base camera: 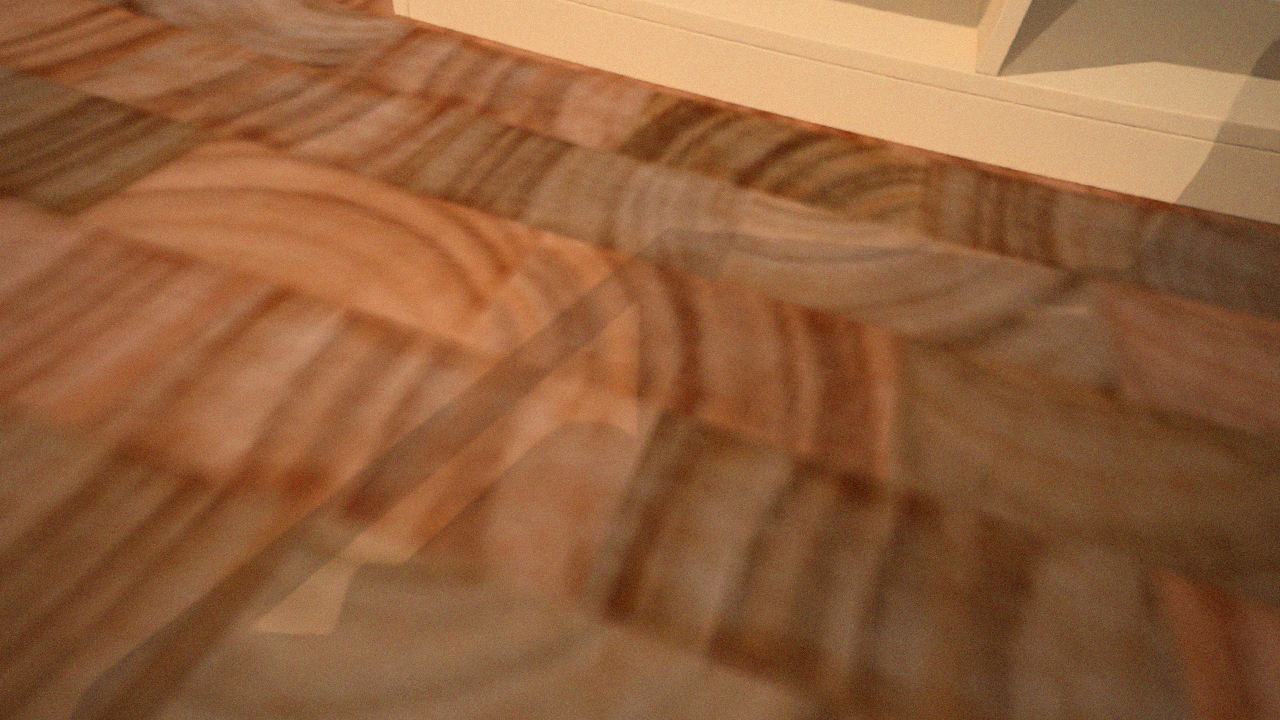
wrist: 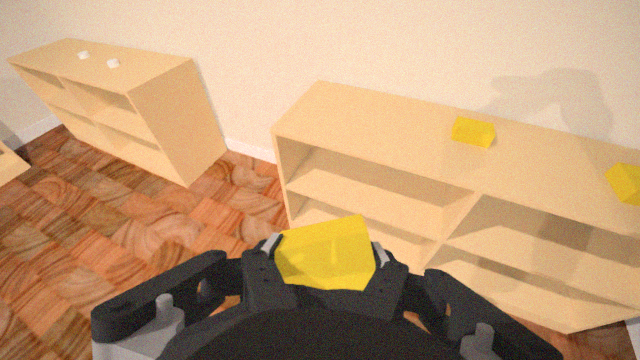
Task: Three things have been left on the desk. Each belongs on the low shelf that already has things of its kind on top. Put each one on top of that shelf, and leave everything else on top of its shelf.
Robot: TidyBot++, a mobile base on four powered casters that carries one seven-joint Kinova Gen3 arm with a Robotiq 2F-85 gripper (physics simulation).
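Frame: origin at the arm's base, x left, y back, z up, level; metres.
Seen in the pictures: gripper, fingertip midpoint: (wrist: 324, 250).
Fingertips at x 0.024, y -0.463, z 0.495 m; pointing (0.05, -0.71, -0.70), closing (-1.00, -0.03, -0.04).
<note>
A point is followed by its place in that frame.
My gripper (wrist: 324, 250) @[y -0.463, x 0.024, z 0.495 m] is shut on a yellow block (wrist: 327, 255) @[y -0.447, x 0.021, z 0.523 m], which shows between its fingertips at the lower middle of the wrist view. Beyond it stands a low wooden shelf (wrist: 370, 112) @[y -1.098, x -0.072, z 0.214 m] with two yellow blocks on top: one yellow block (wrist: 472, 132) @[y -0.964, x -0.348, z 0.253 m] near the back edge, and another yellow block (wrist: 626, 184) @[y -0.808, x -0.684, z 0.245 m] cut off by the right edge of the view. The held block shows in front of this shelf's left half, apart from the blocks on top. The shelf's pale base (base camera: 716, 76) @[y -0.865, x -0.106, z -0.373 m] shows in the base camera view. The desk does not show in either view.
Another low shelf (wrist: 165, 115) @[y -1.278, x 0.871, z 0.040 m] with two small white things (wrist: 83, 54) @[y -1.544, x 1.432, z 0.234 m] (wrist: 113, 63) @[y -1.425, x 1.146, z 0.231 m] on top stands at the left against the wall. A gap of parquet floor (wrist: 240, 185) @[y -1.234, x 0.591, z -0.396 m] separates the two shelves. A corner of another wooden unit (wrist: 11, 166) @[y -1.181, x 2.170, z -0.325 m] shows at the far left edge.
</note>
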